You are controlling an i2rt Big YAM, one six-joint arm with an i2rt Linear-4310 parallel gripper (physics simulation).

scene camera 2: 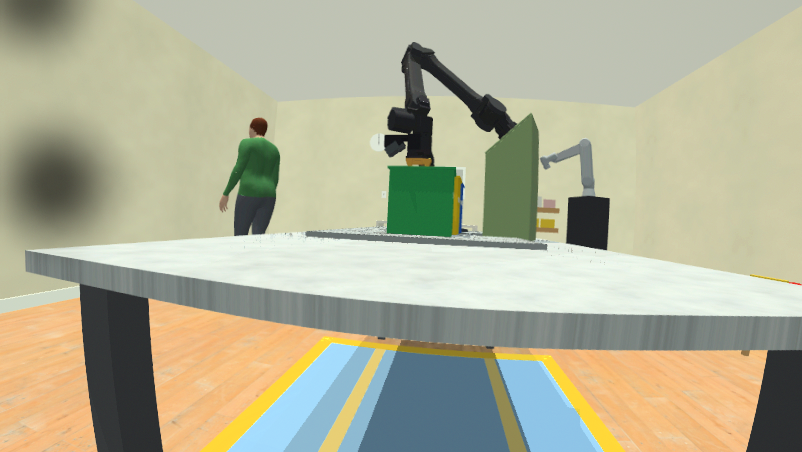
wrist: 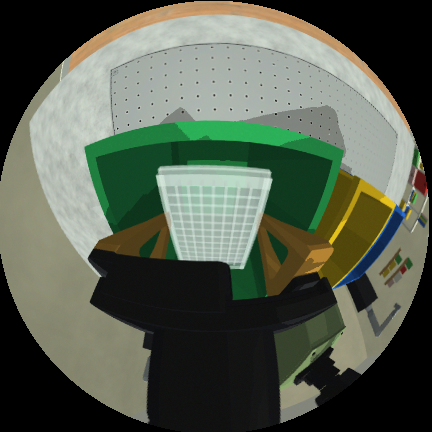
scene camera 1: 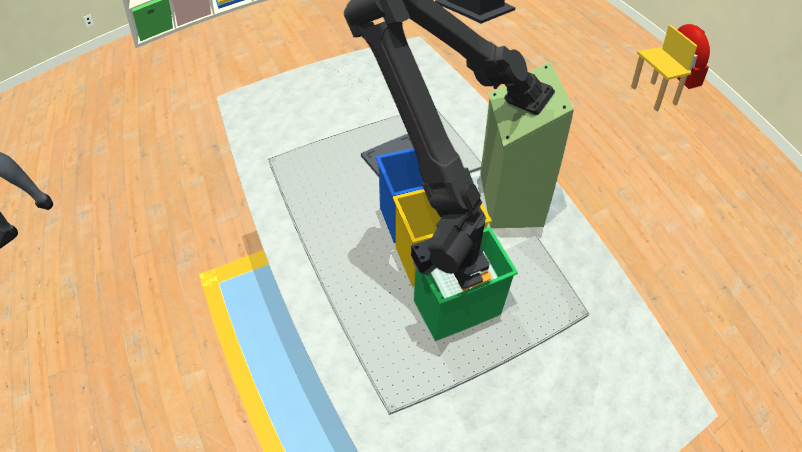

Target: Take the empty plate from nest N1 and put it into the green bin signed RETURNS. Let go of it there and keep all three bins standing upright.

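Places are measured from the arm's base along level axes (x up, y right, z ahead), in metres.
Pixels of known places: gripper, fingertip midpoint: (wrist: 213, 216) (scene camera 1: 459, 279); arm's base, link origin: (scene camera 2: 515, 139) (wrist: 311, 365) (scene camera 1: 531, 96).
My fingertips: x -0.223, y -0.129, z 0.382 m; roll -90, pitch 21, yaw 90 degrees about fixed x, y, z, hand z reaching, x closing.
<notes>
For each thing: its top centre in the pictures, then the offset to it from my fingertips.
- green bin, top centre: (wrist: 212, 271) (scene camera 1: 466, 263) (scene camera 2: 424, 170) dz -0.010, dx +0.052, dy -0.004 m
- yellow bin, top centre: (wrist: 342, 262) (scene camera 1: 442, 208) (scene camera 2: 433, 178) dz -0.079, dx +0.052, dy +0.130 m
- blue bin, top centre: (wrist: 375, 252) (scene camera 1: 421, 167) dz -0.136, dx +0.052, dy +0.248 m
- dark grey board, top centre: (scene camera 1: 396, 153) dz -0.244, dx -0.113, dy +0.443 m
The pale, translucent plate with a grid of wells (scene camera 1: 446, 282) (wrist: 215, 200) is between the orange fingers of my gripper (scene camera 1: 476, 282) (scene camera 2: 418, 162) (wrist: 213, 216), which is shut on its two sides. The plate is inside the opening of the green bin (scene camera 1: 468, 317) (scene camera 2: 421, 202) (wrist: 215, 131), below its rim and roughly level. In scene camera 2 the bin wall hides the plate and the fingertips. Whether the plate touches anything under it cannot be seen. The green bin stands upright. No RETURNS sign or N1 label is readable.
The yellow bin (scene camera 1: 405, 247) (scene camera 2: 457, 207) stands upright beside the green one, with the blue bin (scene camera 1: 386, 207) (wrist: 375, 255) beyond it. A dark grey board (scene camera 1: 373, 157) lies behind the blue bin, partly hidden. The green pedestal (scene camera 1: 522, 174) (scene camera 2: 509, 190) carries the arm.
</notes>
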